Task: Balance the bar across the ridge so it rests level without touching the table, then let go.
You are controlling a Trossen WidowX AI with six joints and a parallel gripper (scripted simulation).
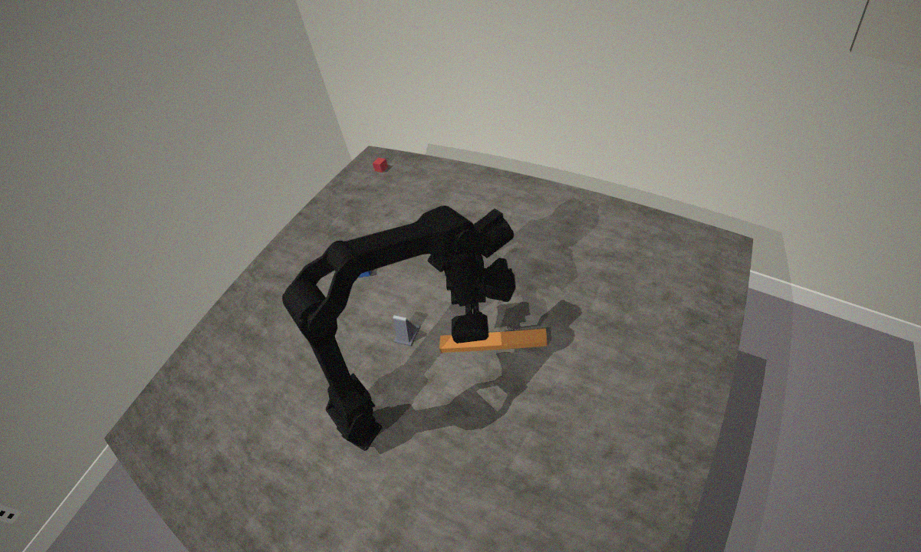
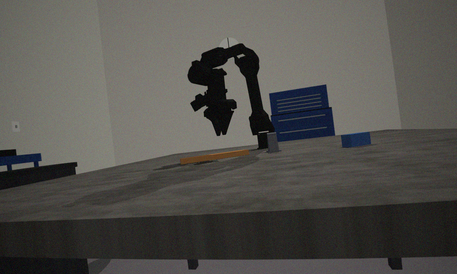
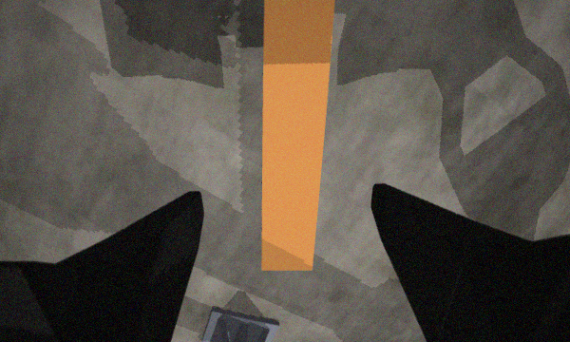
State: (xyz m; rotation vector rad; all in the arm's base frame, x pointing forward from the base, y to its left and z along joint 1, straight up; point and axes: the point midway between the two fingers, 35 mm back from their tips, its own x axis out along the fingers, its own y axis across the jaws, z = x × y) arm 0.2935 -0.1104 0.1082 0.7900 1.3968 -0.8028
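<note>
Now: gripper tip 70 mm above the orange bar, 30 mm to the left of it and 10 mm short of it. Also, from my gripper tip: small red cube (610 mm to the left, 450 mm ahead, 60 mm below); then blue block (380 mm to the left, 60 mm below, 50 mm ahead).
</note>
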